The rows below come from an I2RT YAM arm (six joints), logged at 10 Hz.
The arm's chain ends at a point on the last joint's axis. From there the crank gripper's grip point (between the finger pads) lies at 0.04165 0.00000 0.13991 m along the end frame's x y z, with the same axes.
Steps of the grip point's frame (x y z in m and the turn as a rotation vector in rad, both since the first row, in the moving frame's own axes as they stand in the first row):
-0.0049, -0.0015, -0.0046, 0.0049, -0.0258, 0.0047
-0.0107, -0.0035, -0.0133, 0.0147, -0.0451, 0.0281
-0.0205, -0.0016, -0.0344, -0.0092, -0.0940, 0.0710
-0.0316, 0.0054, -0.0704, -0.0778, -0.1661, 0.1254
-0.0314, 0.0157, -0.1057, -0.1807, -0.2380, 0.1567
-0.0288, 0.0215, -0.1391, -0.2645, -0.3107, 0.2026
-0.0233, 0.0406, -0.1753, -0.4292, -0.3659, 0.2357
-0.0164, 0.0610, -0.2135, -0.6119, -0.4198, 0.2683
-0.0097, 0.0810, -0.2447, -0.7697, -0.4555, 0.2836
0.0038, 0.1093, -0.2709, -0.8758, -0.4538, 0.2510
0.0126, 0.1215, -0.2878, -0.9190, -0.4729, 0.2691
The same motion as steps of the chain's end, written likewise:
-0.0013, -0.0010, -0.0056, 0.0049, -0.0258, 0.0047
-0.0044, -0.0025, -0.0150, 0.0147, -0.0451, 0.0281
-0.0070, -0.0054, -0.0377, -0.0092, -0.0940, 0.0710
-0.0070, -0.0094, -0.0747, -0.0778, -0.1661, 0.1254
0.0049, -0.0138, -0.1087, -0.1807, -0.2380, 0.1567
0.0197, -0.0197, -0.1391, -0.2645, -0.3107, 0.2026
0.0354, -0.0223, -0.1660, -0.4292, -0.3659, 0.2357
0.0522, -0.0236, -0.1894, -0.6119, -0.4198, 0.2683
0.0648, -0.0201, -0.2048, -0.7697, -0.4555, 0.2836
0.0761, -0.0022, -0.2201, -0.8758, -0.4538, 0.2510
0.0882, 0.0067, -0.2314, -0.9190, -0.4729, 0.2691

